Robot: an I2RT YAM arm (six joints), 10 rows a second.
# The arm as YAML. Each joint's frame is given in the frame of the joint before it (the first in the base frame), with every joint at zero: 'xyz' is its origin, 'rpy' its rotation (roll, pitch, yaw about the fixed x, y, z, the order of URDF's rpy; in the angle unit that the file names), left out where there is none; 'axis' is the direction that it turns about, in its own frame. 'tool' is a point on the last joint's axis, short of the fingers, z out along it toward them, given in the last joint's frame.
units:
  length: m
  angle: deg
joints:
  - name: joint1
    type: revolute
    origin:
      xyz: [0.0, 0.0, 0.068]
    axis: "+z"
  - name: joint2
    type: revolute
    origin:
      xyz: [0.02, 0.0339, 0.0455]
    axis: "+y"
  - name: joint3
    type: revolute
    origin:
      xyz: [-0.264, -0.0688, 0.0]
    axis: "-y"
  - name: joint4
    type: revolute
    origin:
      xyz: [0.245, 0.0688, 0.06]
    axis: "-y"
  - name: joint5
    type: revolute
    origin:
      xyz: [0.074, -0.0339, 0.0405]
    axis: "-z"
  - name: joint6
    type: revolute
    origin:
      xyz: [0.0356, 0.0, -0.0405]
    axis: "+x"
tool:
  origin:
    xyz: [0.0, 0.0, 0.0]
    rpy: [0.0, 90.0, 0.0]
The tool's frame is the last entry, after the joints.
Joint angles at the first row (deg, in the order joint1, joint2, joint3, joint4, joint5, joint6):
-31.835 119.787 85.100 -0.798 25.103 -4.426
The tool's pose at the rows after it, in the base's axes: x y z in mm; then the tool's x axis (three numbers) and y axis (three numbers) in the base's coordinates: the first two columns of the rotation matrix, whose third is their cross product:
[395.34 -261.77 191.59 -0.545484 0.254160 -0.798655 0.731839 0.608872 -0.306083]
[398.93 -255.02 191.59 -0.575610 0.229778 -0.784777 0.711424 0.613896 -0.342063]
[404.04 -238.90 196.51 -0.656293 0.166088 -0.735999 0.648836 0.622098 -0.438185]
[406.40 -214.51 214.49 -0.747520 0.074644 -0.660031 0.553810 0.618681 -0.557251]
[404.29 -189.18 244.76 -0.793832 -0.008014 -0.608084 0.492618 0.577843 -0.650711]
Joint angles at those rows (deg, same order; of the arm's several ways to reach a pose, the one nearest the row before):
-31.682 119.808 85.100 -0.208 25.146 -4.448
-30.677 119.765 85.100 -0.557 26.348 -6.153
-28.469 118.825 85.099 -2.545 29.277 -11.027
-25.387 115.874 85.055 -6.261 33.320 -17.628
-22.240 111.482 85.056 -9.015 38.347 -23.114

